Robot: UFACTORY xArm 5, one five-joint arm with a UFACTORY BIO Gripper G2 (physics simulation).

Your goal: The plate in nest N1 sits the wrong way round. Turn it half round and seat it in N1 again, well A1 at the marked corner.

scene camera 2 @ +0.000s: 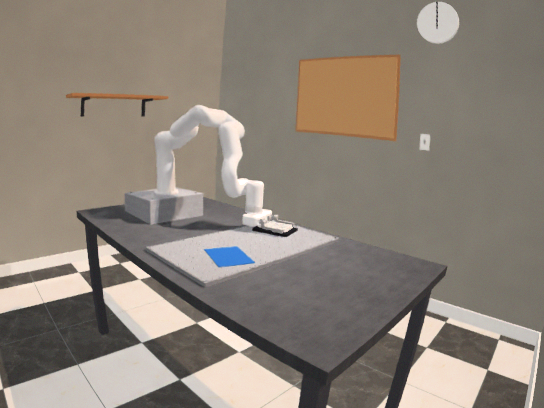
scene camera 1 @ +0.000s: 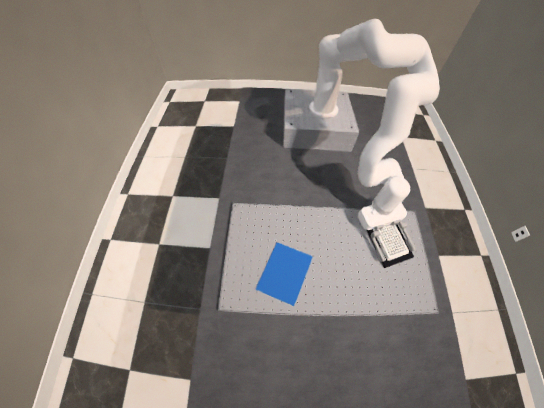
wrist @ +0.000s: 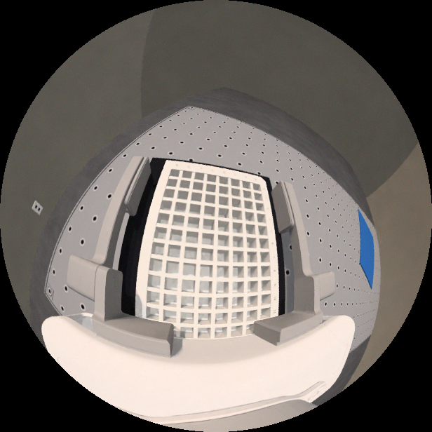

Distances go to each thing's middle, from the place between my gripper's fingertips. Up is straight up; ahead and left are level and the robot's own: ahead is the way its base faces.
Now: the white well plate (scene camera 1: 390,240) 5 cm behind my hand and 3 cm to the right of it. From my hand the other things lie so: black nest (wrist: 129,256) (5 cm behind, 3 cm to the right, 2 cm below); flat blue rectangle (scene camera 1: 284,274) (12 cm ahead, 37 cm to the right, 2 cm below).
